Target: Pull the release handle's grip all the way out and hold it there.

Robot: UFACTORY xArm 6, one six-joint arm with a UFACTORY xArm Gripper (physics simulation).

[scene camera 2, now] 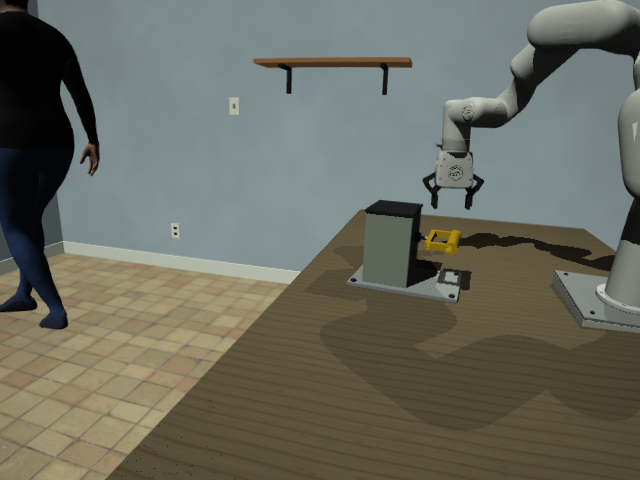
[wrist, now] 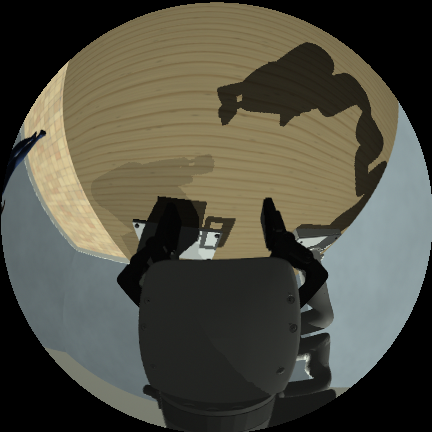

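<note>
The release handle is a yellow frame with a thick round grip (scene camera 2: 454, 241). It stands out from the right side of a grey-green box (scene camera 2: 388, 249) with a black top, on a short dark stem. The box stands on a grey base plate (scene camera 2: 433, 290) (wrist: 192, 250). My gripper (scene camera 2: 451, 207) (wrist: 219, 209) is open and empty, fingers pointing down. In the scene view it hangs above the yellow handle, with a gap between the fingertips and the grip. The yellow handle does not show in the wrist view, where my gripper body and fingers hide part of the box area.
The wooden table (scene camera 2: 289, 382) (wrist: 200, 135) carries the fixture and, to the right, the arm's mounting plate (scene camera 2: 581, 302) (wrist: 315, 234). A wooden shelf (scene camera 2: 336, 62) is on the wall behind. A person (scene camera 2: 36, 103) in dark clothes stands on the tiled floor at the left, beyond the table edge.
</note>
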